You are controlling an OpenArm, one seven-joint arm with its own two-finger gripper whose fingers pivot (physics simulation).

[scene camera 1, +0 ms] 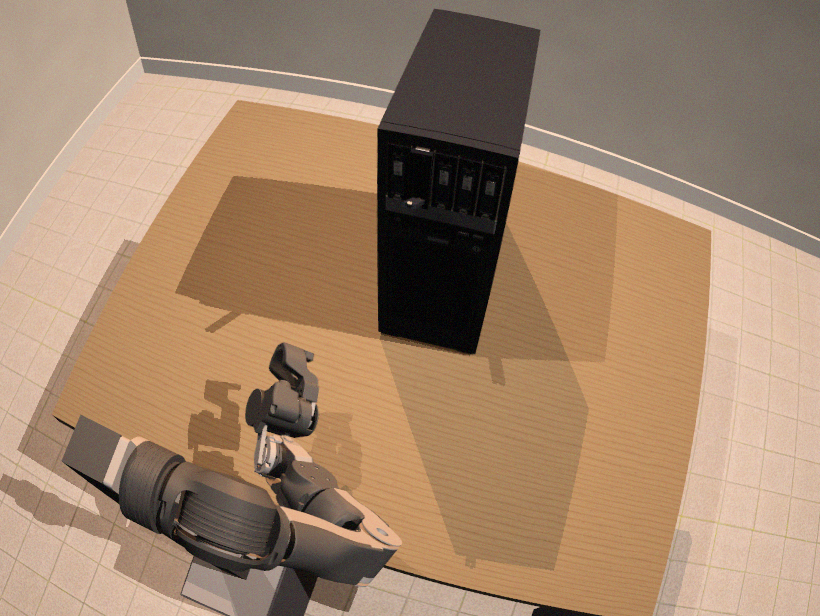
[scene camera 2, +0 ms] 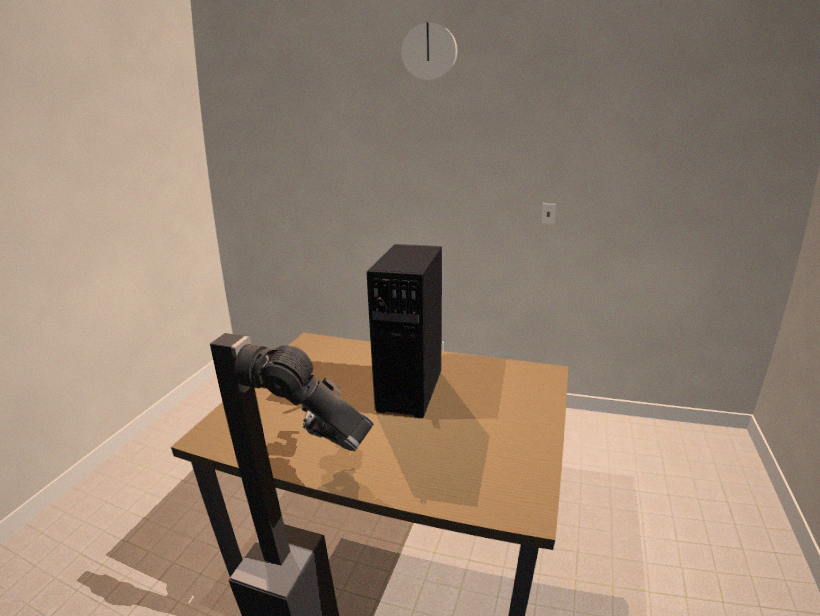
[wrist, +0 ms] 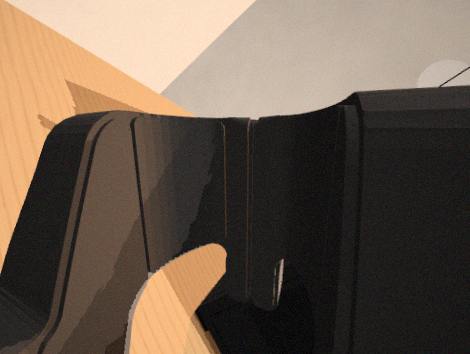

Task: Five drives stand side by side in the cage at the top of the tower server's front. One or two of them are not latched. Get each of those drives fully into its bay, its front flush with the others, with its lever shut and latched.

Labels:
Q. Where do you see a post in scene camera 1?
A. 90,450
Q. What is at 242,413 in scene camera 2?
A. A post.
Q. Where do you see a black tower server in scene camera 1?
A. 465,90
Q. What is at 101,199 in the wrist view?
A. The gripper.

